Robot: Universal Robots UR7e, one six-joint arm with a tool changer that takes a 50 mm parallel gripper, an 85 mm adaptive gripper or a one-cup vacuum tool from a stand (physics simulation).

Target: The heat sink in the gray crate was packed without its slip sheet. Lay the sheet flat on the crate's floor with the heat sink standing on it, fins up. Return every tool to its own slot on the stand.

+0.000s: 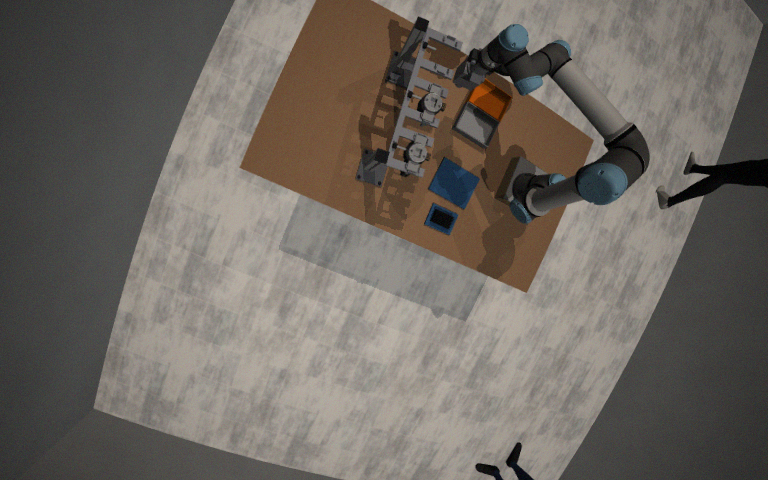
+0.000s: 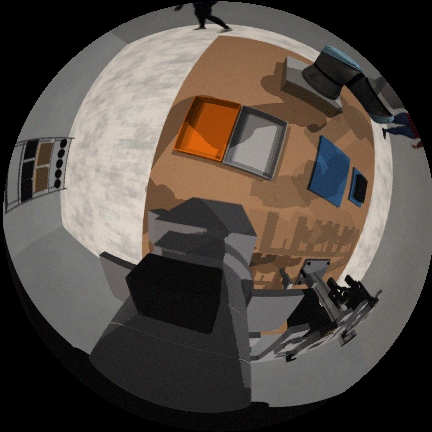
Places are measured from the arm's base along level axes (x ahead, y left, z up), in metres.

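Pixels of known places: arm's base, link origin: (image 1: 525,188) (image 2: 319,83).
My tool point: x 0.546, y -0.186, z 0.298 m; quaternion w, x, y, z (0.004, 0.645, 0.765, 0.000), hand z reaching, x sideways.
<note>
For each thing: its top centre in the pictures, then the offset to it from my tool point. "spot": a spot on its surface instead.
- gray crate, surface spot: (image 2: 280,150) (image 1: 470,136) spot: 0.192 m back, 0.102 m left, 0.333 m down
- black block, top centre: (image 2: 362,188) (image 1: 443,219) 0.258 m back, 0.502 m left, 0.336 m down
- orange crate, top centre: (image 2: 206,123) (image 1: 491,98) 0.199 m back, 0.106 m right, 0.333 m down
- flat blue panel, top centre: (image 2: 333,171) (image 1: 454,183) 0.238 m back, 0.324 m left, 0.366 m down
The gray crate (image 1: 470,137) (image 2: 280,150) stands beside the orange one. Its floor looks pale gray, partly in shadow; I cannot tell whether that is bare floor or a flat slip sheet. No heat sink shows inside it. A black block (image 1: 441,219) (image 2: 360,188), perhaps the heat sink, is on a small blue base; its fins cannot be made out. My gripper (image 1: 470,73) (image 2: 202,217), a gray tool, is above the table beyond the orange crate, near the stand's open slot. Its working end is hidden. The tool stand (image 1: 406,104) (image 2: 322,290) holds two other tools.
The orange crate (image 1: 504,110) (image 2: 198,156) touches the gray crate and looks empty. A flat blue panel (image 1: 454,182) (image 2: 330,172) lies between the gray crate and the small blue base. The gray block (image 1: 521,169) (image 2: 300,82) stands by the arm's base. The stand's forks reach toward the crates.
</note>
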